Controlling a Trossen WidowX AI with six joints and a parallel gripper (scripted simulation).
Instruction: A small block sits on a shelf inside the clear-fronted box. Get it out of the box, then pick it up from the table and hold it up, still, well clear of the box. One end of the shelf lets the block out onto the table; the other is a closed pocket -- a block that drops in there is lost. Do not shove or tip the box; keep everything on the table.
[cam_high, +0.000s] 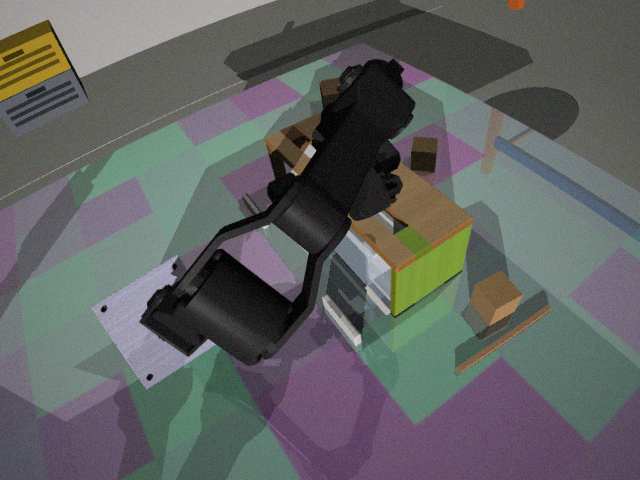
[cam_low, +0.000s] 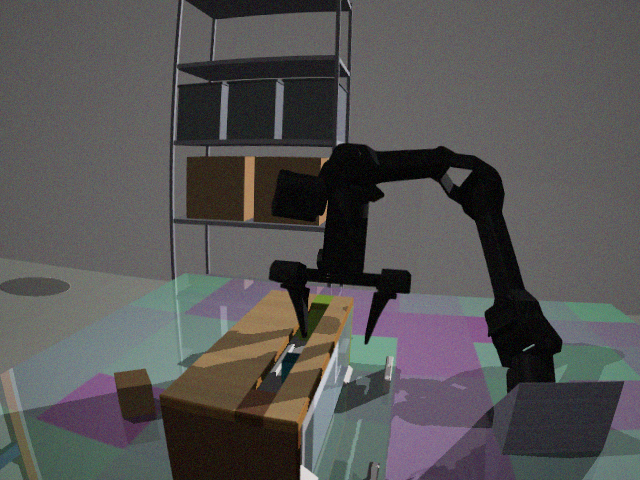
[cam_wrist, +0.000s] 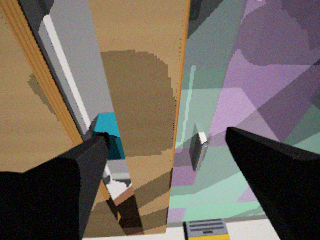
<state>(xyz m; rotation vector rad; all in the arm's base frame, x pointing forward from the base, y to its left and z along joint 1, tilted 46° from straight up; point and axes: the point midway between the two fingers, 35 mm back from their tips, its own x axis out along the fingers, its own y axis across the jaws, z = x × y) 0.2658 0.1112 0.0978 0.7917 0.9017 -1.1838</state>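
My gripper tip is 6 cm above the box, 3 cm to the right of it and 3 cm short of it. Round my gripper tip: thin wooden stick (28 cm to the right, 14 cm ahead, 11 cm below); teal block (4 cm to the left, 4 cm ahead, 3 cm below).
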